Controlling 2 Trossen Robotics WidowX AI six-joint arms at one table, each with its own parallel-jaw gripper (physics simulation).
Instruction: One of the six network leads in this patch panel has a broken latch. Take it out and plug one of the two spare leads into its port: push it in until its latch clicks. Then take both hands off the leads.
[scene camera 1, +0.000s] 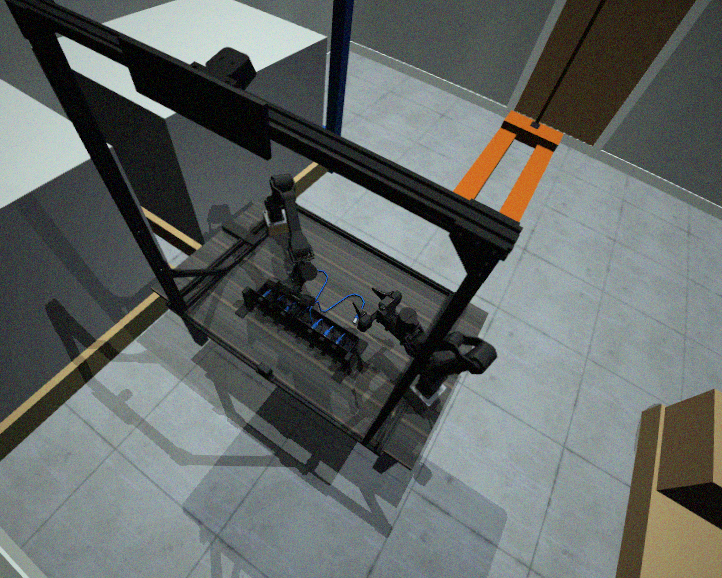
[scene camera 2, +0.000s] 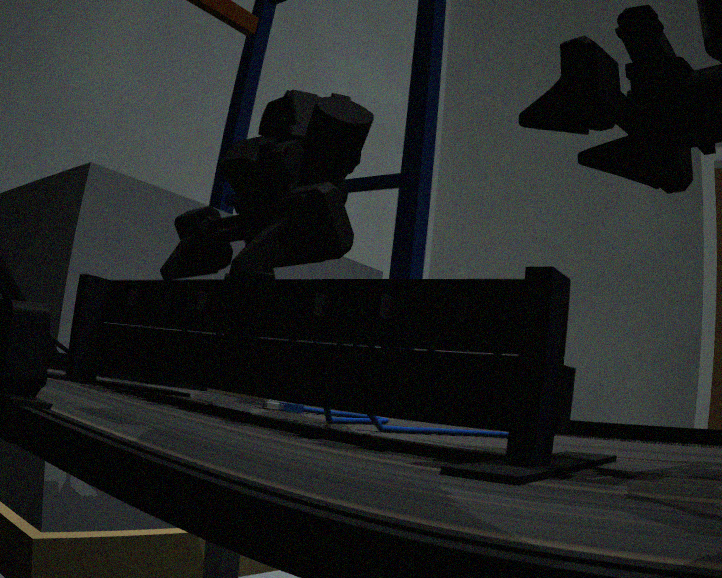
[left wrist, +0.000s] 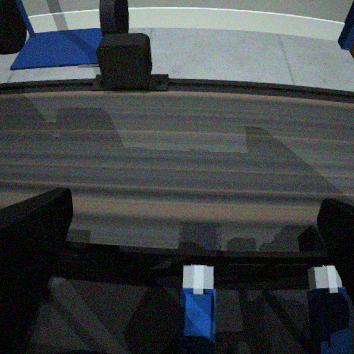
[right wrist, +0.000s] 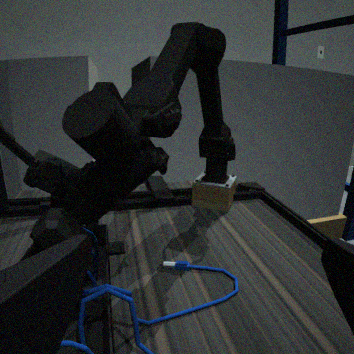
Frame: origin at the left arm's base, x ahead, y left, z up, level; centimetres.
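Seen in the pictures: left gripper, fingertip midpoint: (scene camera 1: 281, 312) (scene camera 2: 196, 271) (left wrist: 200, 206) (right wrist: 24, 253); right gripper, fingertip midpoint: (scene camera 1: 362, 294) (scene camera 2: 551, 140) (right wrist: 209, 250); left arm's base, link origin: (scene camera 1: 276, 216) (right wrist: 215, 178); right arm's base, link origin: (scene camera 1: 427, 386).
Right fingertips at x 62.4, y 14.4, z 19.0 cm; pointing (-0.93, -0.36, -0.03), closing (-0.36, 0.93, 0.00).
Pixels of each thing's middle, then the offset from my right fingertips to it. "spot": a spot on its surface instead. Level surfaces: height alone.
- black patch panel, body centre: (scene camera 2: 269, 353) (scene camera 1: 301, 321) dx -7.4, dy -19.7, dz -20.5 cm
- table with short blue leads, surface spot: (scene camera 1: 328, 330) spot: dx +1.3, dy -12.0, dz -16.7 cm
- spare blue lead with a clear plug, surface spot: (scene camera 2: 276, 406) (right wrist: 168, 266) spot: dx -29.6, dy -14.0, dz -25.5 cm
- More blue cable, surface spot: (scene camera 1: 326, 278) spot: dx -26.9, dy -2.2, dz -25.5 cm
- blue plug, surface spot: (left wrist: 199, 312) spot: dx -12.4, dy -23.6, dz -16.4 cm
- table, surface height: dz -25.9 cm
The black patch panel (scene camera 1: 352, 355) (scene camera 2: 421, 313) stands across the table with short blue leads (scene camera 1: 328, 330) along it. A spare blue lead with a clear plug (scene camera 1: 355, 320) (scene camera 2: 276, 406) (right wrist: 170, 263) lies on the table behind it. More blue cable (scene camera 1: 325, 278) loops near the left arm. My left gripper (scene camera 2: 201, 274) (left wrist: 200, 206) is open at the panel's top edge. In the left wrist view one blue plug (left wrist: 199, 312) shows between its fingers, another plug (left wrist: 327, 312) near the right-hand finger. My right gripper (scene camera 1: 363, 297) (scene camera 2: 549, 139) (right wrist: 209, 250) is open, above the table. No broken latch can be made out.
A black gantry frame (scene camera 1: 385, 173) spans the table (scene camera 1: 373, 403). The left arm's base block (right wrist: 212, 195) stands at the table's far end in the right wrist view. A black block (left wrist: 125, 62) sits on the table's edge in the left wrist view. Blue cables (right wrist: 106, 289) arch beside the panel.
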